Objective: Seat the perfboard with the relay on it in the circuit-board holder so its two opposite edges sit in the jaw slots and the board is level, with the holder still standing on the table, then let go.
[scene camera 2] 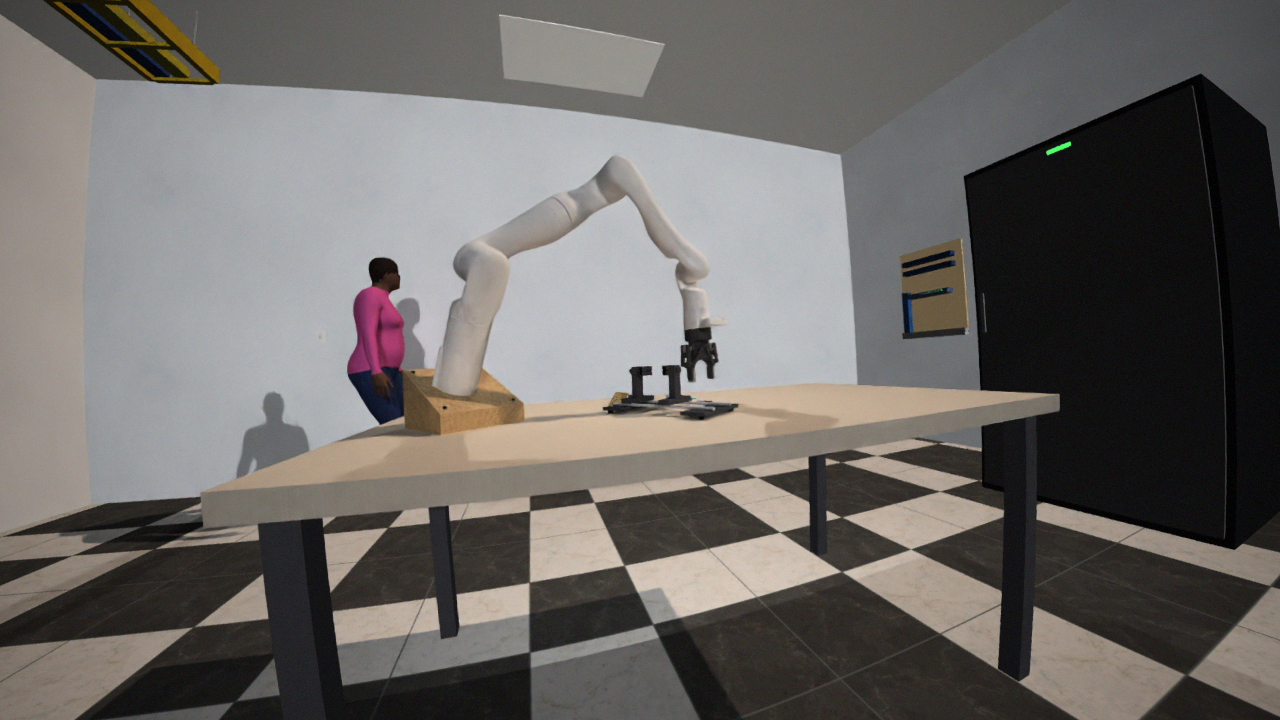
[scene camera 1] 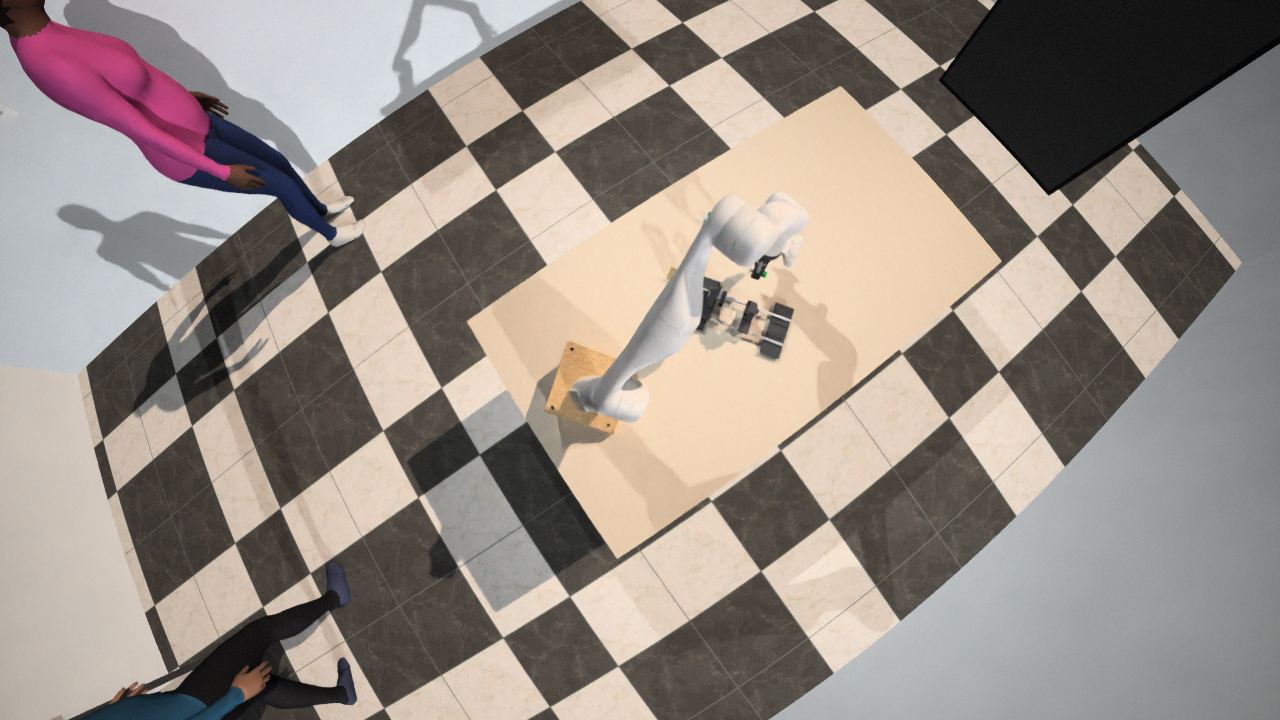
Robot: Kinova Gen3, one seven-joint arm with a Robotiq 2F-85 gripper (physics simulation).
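The circuit-board holder stands on the table, its two black jaw posts upright; in the scene camera 2 view no board shows between them. My gripper is open and empty, pointing down above the table, beside and a little higher than the jaw posts. A small green-and-dark piece shows at the fingertips in the scene camera 1 view. A tan board lies by the holder, partly hidden. I cannot tell whether it is the perfboard with the relay; no relay can be made out.
The arm passes over part of the holder in the scene camera 1 view. Its wooden base block sits on the table. A tall black cabinet stands beyond the table.
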